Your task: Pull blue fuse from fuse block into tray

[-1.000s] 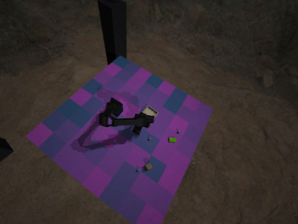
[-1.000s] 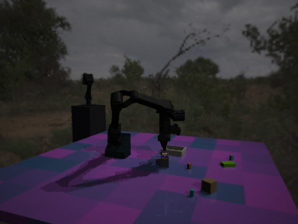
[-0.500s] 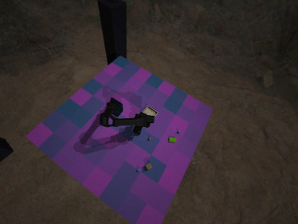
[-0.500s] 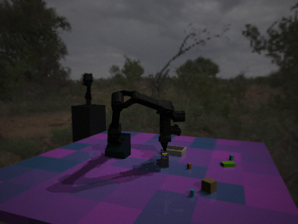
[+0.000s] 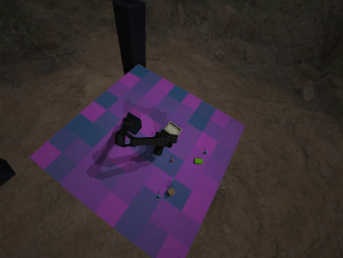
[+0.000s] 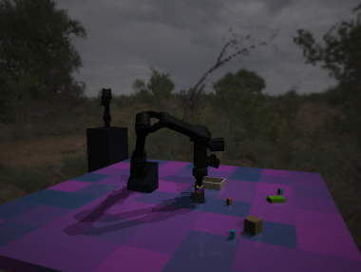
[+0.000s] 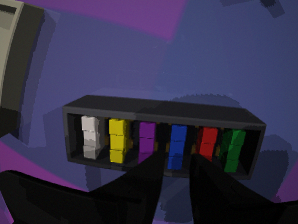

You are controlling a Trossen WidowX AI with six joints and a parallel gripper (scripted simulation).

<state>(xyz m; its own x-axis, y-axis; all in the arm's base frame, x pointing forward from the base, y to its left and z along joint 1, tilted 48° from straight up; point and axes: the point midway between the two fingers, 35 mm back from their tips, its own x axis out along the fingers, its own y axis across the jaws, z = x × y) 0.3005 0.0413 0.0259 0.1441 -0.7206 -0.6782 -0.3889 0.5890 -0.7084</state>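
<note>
Now: gripper tip 30 mm past the pale tray, 200 mm to the right of it and 50 mm above it. From my gripper tip the other things lie so: small orange piece (140 mm ahead, 10 mm to the right, 40 mm below); tan cube (280 mm ahead, 200 mm to the right, 30 mm below); green block (300 mm ahead, 130 mm to the left, 50 mm below).
</note>
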